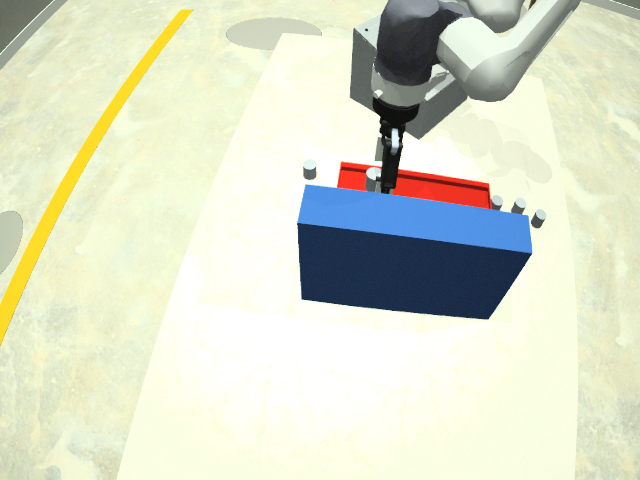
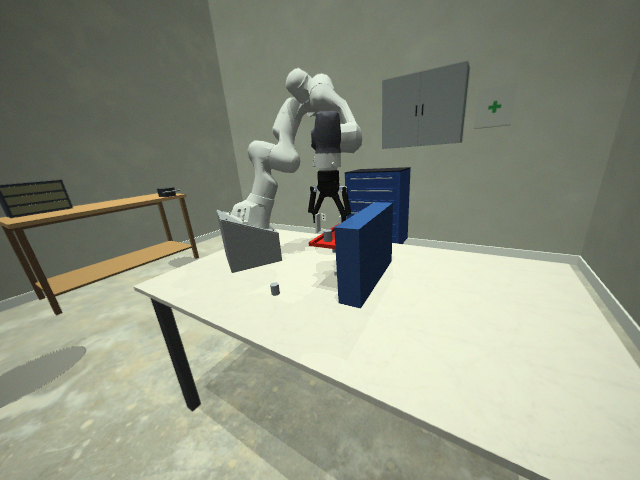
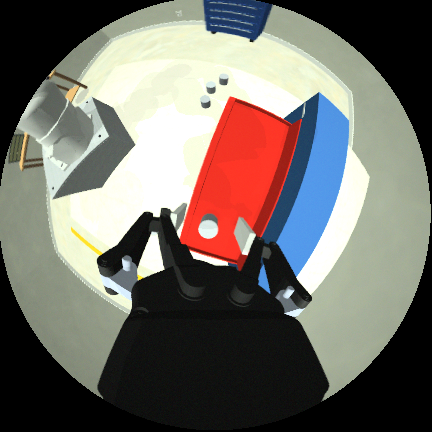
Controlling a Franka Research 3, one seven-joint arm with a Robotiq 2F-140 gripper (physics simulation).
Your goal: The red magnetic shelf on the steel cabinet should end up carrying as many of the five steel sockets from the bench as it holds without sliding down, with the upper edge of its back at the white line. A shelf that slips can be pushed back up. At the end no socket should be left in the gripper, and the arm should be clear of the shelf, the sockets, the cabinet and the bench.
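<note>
The red shelf point(image 1: 439, 193) point(image 2: 317, 243) point(image 3: 235, 150) is on the near face of the blue steel cabinet point(image 1: 408, 268) point(image 2: 366, 258) point(image 3: 320, 175). One grey socket point(image 1: 372, 179) point(image 2: 328, 235) point(image 3: 208, 228) stands upright on the shelf near one end. My gripper point(image 1: 382, 170) point(image 2: 330, 219) point(image 3: 210, 217) is open around and above it, holding nothing. Three sockets point(image 1: 496, 202) point(image 1: 519, 205) point(image 1: 538, 218) point(image 3: 205, 102) point(image 3: 211, 87) point(image 3: 223, 79) stand on the bench beyond the shelf's other end. Another socket point(image 1: 309, 169) point(image 2: 275, 288) stands on the opposite side. A bit of white line point(image 3: 303, 110) shows; the rest is hidden.
The bench point(image 1: 361, 387) point(image 2: 465, 320) carries the cabinet and the grey robot base block point(image 1: 361, 72) point(image 2: 250, 248) point(image 3: 117, 145). The cabinet rises close beside the shelf and the gripper. A blue drawer unit point(image 2: 403, 206) point(image 3: 235, 17) stands behind the bench.
</note>
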